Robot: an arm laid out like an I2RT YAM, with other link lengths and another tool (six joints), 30 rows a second.
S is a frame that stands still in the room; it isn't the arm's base.
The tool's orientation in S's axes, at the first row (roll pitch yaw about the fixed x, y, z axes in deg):
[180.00 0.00 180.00]
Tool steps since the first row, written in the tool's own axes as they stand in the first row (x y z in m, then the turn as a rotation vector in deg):
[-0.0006 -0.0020 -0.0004 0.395 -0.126 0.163]
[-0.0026 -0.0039 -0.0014 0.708 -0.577 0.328]
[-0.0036 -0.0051 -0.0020 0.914 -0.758 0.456]
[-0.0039 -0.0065 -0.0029 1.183 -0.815 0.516]
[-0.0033 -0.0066 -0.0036 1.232 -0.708 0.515]
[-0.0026 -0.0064 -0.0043 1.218 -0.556 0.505]
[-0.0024 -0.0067 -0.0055 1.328 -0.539 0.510]
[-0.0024 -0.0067 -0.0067 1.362 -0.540 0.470]
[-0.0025 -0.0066 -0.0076 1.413 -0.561 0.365]
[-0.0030 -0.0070 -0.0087 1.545 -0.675 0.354]
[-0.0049 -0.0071 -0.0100 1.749 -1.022 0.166]
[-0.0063 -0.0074 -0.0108 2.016 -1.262 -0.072]
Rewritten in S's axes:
[0.0006 -0.0020 0.0004 -0.395 -0.126 -0.163]
[0.0026 -0.0039 0.0014 -0.708 -0.577 -0.328]
[0.0036 -0.0051 0.0020 -0.914 -0.758 -0.456]
[0.0039 -0.0065 0.0029 -1.183 -0.815 -0.516]
[0.0033 -0.0066 0.0036 -1.232 -0.708 -0.515]
[0.0026 -0.0064 0.0043 -1.218 -0.556 -0.505]
[0.0024 -0.0067 0.0055 -1.328 -0.539 -0.510]
[0.0024 -0.0067 0.0067 -1.362 -0.540 -0.470]
[0.0025 -0.0066 0.0076 -1.413 -0.561 -0.365]
[0.0030 -0.0070 0.0087 -1.545 -0.675 -0.354]
[0.0049 -0.0071 0.0100 -1.749 -1.022 -0.166]
[0.0063 -0.0074 0.0108 -2.016 -1.262 0.072]

